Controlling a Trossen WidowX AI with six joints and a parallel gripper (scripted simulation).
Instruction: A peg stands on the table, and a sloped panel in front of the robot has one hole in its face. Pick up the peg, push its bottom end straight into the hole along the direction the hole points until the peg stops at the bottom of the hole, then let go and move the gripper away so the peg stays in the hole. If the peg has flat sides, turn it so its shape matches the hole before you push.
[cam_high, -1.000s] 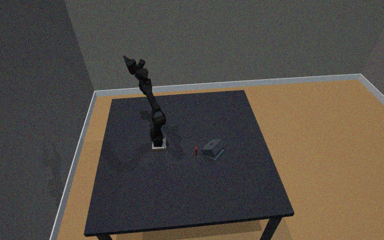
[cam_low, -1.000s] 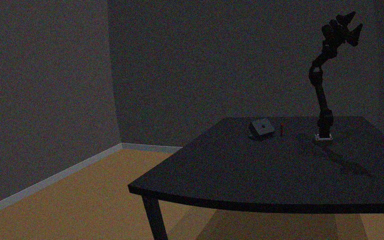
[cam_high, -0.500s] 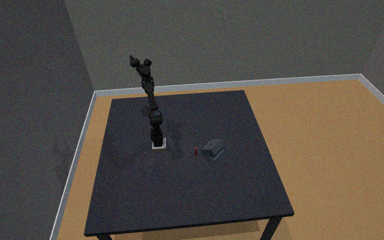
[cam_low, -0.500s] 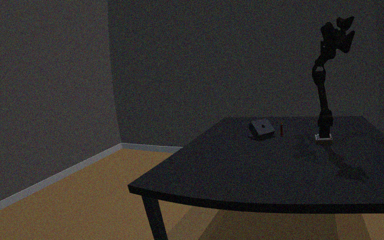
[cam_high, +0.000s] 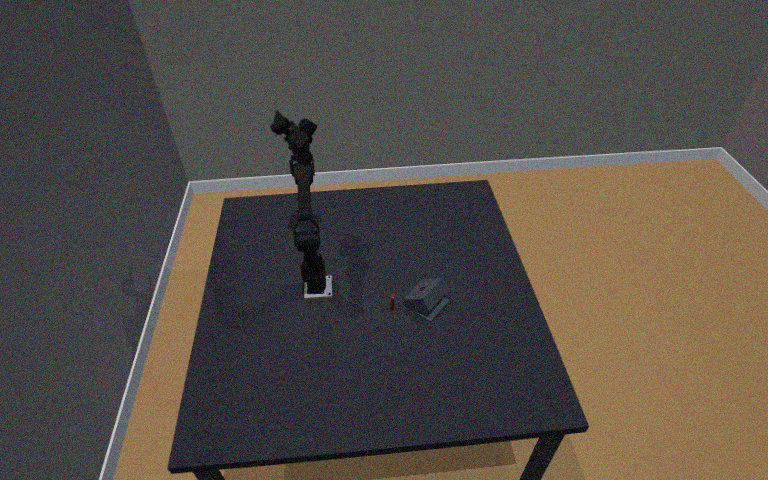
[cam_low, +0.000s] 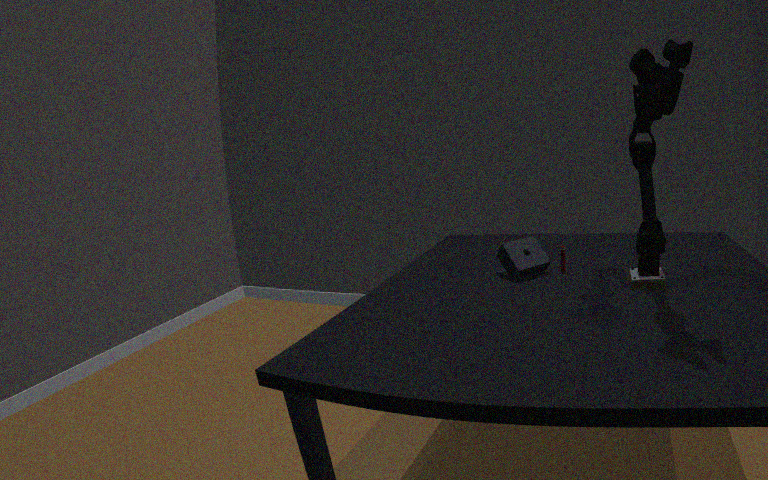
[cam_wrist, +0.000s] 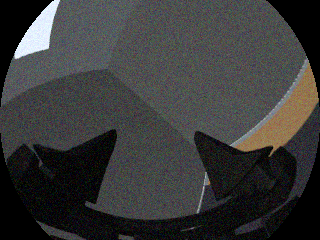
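The red peg lies 390 mm ahead of my gripper tip, 430 mm to the right of it and 520 mm below it. The rest, counted from my gripper tip: grey sloped panel 510 mm ahead, 410 mm to the right, 530 mm below.
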